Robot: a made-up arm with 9 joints. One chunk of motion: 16 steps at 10 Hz.
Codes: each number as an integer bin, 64 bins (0 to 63) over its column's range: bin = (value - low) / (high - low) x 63, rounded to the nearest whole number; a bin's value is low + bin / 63 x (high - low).
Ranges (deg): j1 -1.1..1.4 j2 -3.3..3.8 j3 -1.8..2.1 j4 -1.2..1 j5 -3.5..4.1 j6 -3.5..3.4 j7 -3.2..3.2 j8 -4..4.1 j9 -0.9..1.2
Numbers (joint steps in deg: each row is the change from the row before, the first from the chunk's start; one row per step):
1: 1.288 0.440 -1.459 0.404 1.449 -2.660 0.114 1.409 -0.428
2: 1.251 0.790 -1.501 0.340 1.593 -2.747 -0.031 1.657 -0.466
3: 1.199 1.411 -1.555 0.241 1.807 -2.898 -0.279 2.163 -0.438
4: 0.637 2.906 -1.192 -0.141 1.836 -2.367 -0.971 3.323 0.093
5: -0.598 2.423 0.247 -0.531 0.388 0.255 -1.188 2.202 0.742
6: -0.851 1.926 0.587 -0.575 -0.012 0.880 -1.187 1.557 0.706
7: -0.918 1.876 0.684 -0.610 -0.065 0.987 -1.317 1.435 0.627
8: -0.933 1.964 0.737 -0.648 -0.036 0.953 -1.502 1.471 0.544
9: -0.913 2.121 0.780 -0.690 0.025 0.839 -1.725 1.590 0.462
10: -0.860 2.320 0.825 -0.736 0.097 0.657 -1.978 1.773 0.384
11: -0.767 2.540 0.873 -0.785 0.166 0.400 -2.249 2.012 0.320
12: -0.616 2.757 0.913 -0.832 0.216 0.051 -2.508 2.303 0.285
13: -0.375 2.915 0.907 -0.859 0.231 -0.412 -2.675 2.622 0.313
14: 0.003 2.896 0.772 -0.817 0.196 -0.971 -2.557 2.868 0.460
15: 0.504 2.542 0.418 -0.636 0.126 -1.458 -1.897 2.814 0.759
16: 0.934 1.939 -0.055 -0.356 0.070 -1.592 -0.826 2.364 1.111
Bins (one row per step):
1: 60 33 6 46 41 8 33 42 14
2: 59 36 5 44 42 7 31 44 13
3: 58 42 4 41 44 5 29 48 14
4: 44 55 10 30 44 10 22 57 30
5: 13 51 33 19 32 34 20 48 49
6: 6 46 39 18 29 40 20 43 48
7: 5 46 40 17 28 41 19 42 46
8: 4 47 41 16 29 41 17 43 43
9: 5 48 42 15 29 40 15 43 41
10: 6 50 42 13 30 38 12 45 39
11: 8 52 43 12 30 36 9 47 37
12: 12 54 44 11 31 32 7 49 36
13: 18 55 44 10 31 28 5 52 36
14: 28 55 42 11 31 23 6 53 41
15: 40 52 36 16 30 19 13 53 50
16: 51 46 28 24 30 17 23 49 60

